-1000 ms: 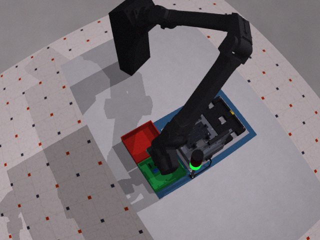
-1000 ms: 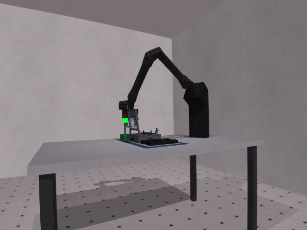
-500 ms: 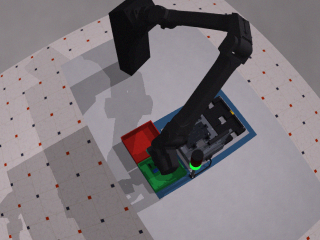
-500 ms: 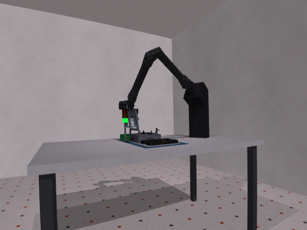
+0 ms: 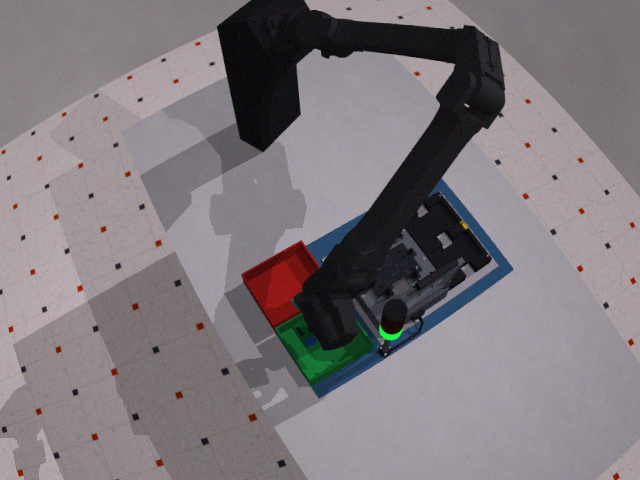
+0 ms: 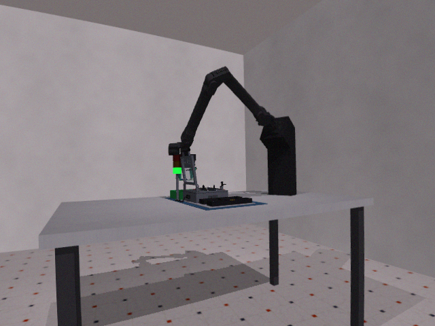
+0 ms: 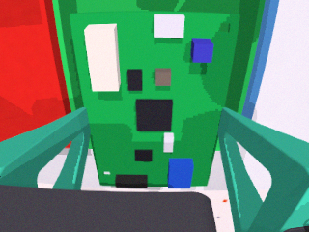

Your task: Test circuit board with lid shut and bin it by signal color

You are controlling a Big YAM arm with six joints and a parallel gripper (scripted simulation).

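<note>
My hand is 10 cm above the green bin. Round my hand: green circuit board: right at my hand; then red bin: 15 cm behind, 2 cm to the right, 10 cm below; then tester plate: 7 cm behind, 20 cm to the left, 4 cm below.
</note>
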